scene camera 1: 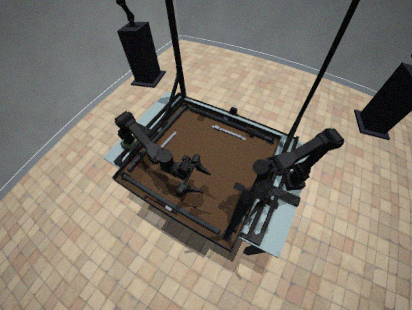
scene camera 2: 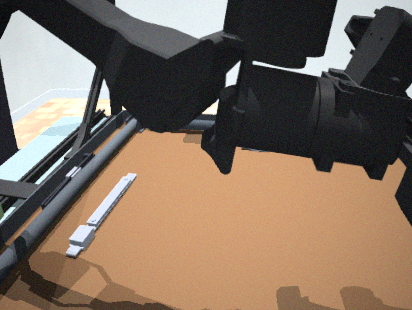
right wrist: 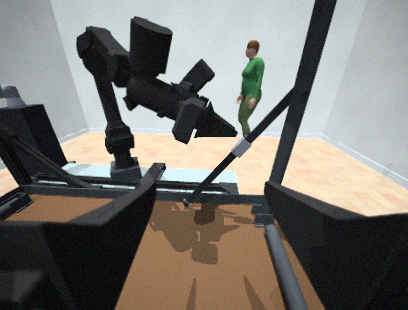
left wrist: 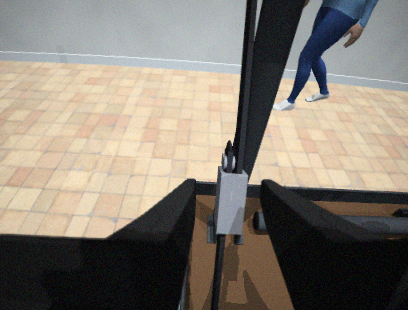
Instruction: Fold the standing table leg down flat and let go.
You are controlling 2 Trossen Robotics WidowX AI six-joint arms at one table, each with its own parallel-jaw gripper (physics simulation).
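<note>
The dark standing table leg rises upright from a corner of the brown tabletop. A thin slanted brace runs from it down to the table edge and carries a small light-grey block. My left gripper is partly open. Its fingertips stand on either side of the block in the left wrist view, with gaps on both sides; the leg is just beyond. My right gripper is wide open and empty above the tabletop, away from the leg.
A grey tube lies flat along one table edge. Light metal strips lie on the tabletop. Two tall dark posts rise at the back. Pale side platforms flank the table.
</note>
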